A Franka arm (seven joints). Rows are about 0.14 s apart.
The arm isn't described. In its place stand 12 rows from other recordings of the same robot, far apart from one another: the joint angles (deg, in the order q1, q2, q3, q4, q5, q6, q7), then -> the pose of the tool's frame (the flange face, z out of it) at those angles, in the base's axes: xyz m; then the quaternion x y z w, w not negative.
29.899 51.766 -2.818 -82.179 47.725 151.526 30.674 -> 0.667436 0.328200 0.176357 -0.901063 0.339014 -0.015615 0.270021
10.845 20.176 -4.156 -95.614 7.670 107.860 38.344 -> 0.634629 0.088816 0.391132 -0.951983 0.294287 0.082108 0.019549
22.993 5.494 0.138 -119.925 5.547 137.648 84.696 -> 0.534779 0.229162 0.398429 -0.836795 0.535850 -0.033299 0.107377
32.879 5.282 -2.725 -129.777 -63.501 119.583 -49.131 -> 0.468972 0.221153 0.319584 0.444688 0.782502 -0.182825 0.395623
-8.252 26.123 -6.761 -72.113 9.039 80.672 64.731 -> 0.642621 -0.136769 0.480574 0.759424 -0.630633 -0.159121 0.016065
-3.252 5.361 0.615 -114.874 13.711 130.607 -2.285 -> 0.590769 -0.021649 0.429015 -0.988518 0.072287 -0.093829 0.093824
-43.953 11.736 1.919 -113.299 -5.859 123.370 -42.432 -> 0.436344 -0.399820 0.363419 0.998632 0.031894 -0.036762 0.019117
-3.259 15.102 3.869 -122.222 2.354 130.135 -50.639 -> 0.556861 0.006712 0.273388 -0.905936 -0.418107 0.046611 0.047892
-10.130 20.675 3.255 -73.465 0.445 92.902 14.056 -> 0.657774 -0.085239 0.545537 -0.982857 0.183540 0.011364 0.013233
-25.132 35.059 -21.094 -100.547 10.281 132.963 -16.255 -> 0.476642 -0.461457 0.239549 0.956841 -0.288019 -0.019477 0.033469
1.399 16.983 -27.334 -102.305 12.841 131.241 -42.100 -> 0.599165 -0.258435 0.428294 0.987638 0.093709 0.116786 0.046379
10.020 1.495 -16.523 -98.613 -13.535 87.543 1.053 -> 0.539901 -0.086010 0.540785 0.985030 -0.057586 -0.113801 0.115970
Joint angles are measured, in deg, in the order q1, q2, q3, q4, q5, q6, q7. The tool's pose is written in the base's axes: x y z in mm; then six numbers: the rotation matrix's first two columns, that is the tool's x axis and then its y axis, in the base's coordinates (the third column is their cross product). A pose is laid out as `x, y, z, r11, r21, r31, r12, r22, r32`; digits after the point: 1 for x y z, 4 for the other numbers.
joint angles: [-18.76, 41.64, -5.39, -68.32, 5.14, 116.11, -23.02]
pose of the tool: 703.1, -287.7, 365.3, 0.9936, -0.0262, 0.1097, -0.0289, -0.9993, 0.0228
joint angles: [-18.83, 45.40, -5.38, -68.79, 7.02, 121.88, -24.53]
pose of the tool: 711.4, -291.3, 321.4, 0.9896, -0.0182, 0.1428, -0.0207, -0.9997, 0.0156
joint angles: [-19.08, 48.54, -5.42, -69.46, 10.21, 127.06, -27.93]
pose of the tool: 714.4, -296.1, 283.0, 0.9836, 0.0013, 0.1805, 0.0017, -1.0000, -0.0023
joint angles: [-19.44, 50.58, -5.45, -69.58, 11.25, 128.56, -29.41]
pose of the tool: 712.2, -300.9, 257.3, 0.9846, 0.0069, 0.1750, 0.0092, -0.9999, -0.0121
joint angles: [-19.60, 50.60, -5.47, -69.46, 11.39, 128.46, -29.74]
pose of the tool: 711.6, -303.0, 257.9, 0.9844, 0.0085, 0.1759, 0.0109, -0.9999, -0.0129
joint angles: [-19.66, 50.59, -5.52, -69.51, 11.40, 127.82, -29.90]
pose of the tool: 710.0, -303.5, 256.5, 0.9861, 0.0098, 0.1656, 0.0129, -0.9998, -0.0177
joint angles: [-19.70, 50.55, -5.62, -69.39, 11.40, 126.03, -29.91]
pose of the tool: 707.5, -303.3, 255.0, 0.9900, 0.0094, 0.1410, 0.0138, -0.9994, -0.0307
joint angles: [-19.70, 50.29, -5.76, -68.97, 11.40, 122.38, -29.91]
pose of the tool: 703.6, -301.5, 255.9, 0.9953, 0.0116, 0.0964, 0.0170, -0.9983, -0.0558
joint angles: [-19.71, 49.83, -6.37, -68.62, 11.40, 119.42, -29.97]
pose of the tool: 698.7, -304.5, 260.5, 0.9980, 0.0100, 0.0621, 0.0142, -0.9976, -0.0685
